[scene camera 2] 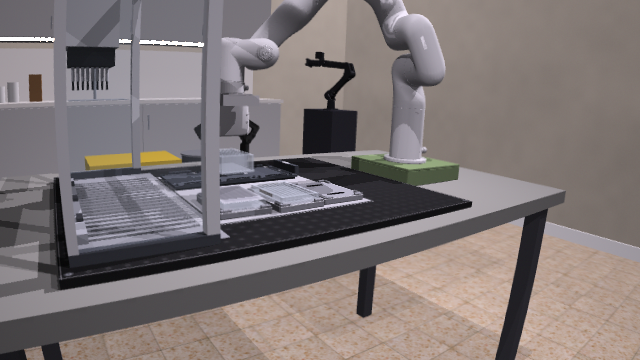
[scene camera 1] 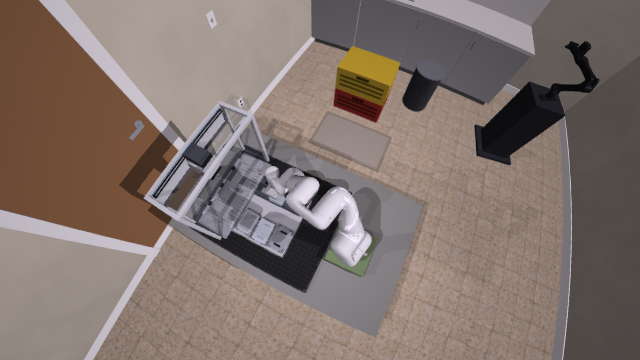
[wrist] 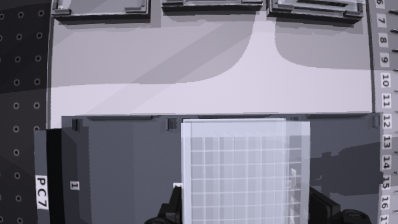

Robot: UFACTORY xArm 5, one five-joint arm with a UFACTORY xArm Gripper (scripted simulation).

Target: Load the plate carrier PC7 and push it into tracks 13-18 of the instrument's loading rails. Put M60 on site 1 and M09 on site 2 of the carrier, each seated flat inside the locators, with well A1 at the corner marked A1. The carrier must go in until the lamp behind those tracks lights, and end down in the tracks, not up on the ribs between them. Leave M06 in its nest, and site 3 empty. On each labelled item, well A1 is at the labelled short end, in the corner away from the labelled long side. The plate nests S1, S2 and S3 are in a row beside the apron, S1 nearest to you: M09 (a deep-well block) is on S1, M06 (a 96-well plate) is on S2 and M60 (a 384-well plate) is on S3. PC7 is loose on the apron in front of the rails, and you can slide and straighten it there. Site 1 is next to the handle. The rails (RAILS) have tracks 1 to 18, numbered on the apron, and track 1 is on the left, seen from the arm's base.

Scene:
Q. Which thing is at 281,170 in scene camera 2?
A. A plate carrier PC7.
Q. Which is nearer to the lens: the plate carrier PC7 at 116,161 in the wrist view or the M09 deep-well block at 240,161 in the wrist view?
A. The M09 deep-well block.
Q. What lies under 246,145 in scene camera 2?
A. My gripper.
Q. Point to an M09 deep-well block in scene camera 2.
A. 241,163

